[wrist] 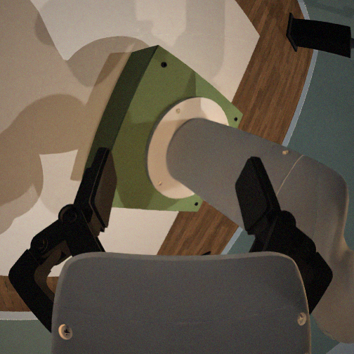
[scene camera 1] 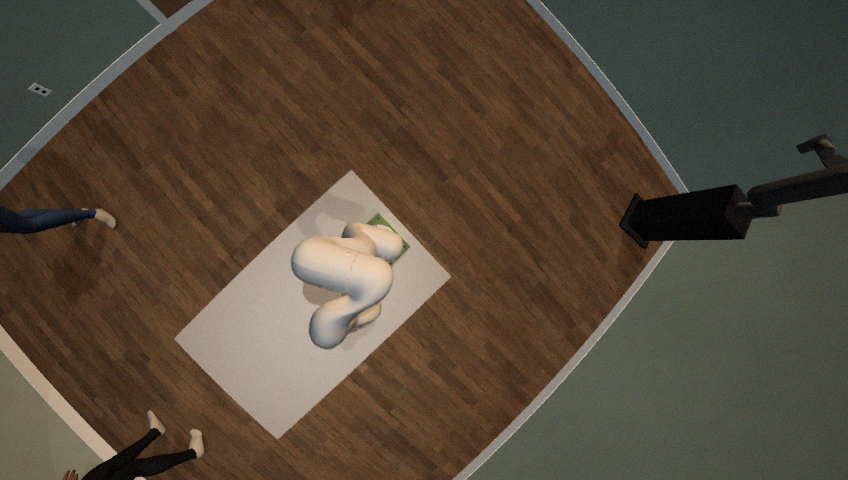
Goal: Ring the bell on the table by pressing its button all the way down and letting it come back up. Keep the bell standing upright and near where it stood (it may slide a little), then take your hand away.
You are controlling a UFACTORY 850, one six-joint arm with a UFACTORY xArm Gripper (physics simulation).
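Observation:
My gripper (wrist: 179, 166) is open in the wrist view, with its two black fingers wide apart and no object between them. In scene camera 1 its fingers cannot be made out beneath the white arm (scene camera 1: 342, 264). The bell and its button do not show in either view, so where the gripper is relative to them cannot be told. Part of the pale table (scene camera 1: 249, 356) (wrist: 135, 230) is hidden by the arm.
The arm's green base plate (scene camera 1: 406, 245) (wrist: 145, 100) is at one end of the table. The arm's round base and lower link rise from it, behind the fingers in the wrist view. Arm shadows fall on the table. Wooden floor (scene camera 1: 476, 148) surrounds it.

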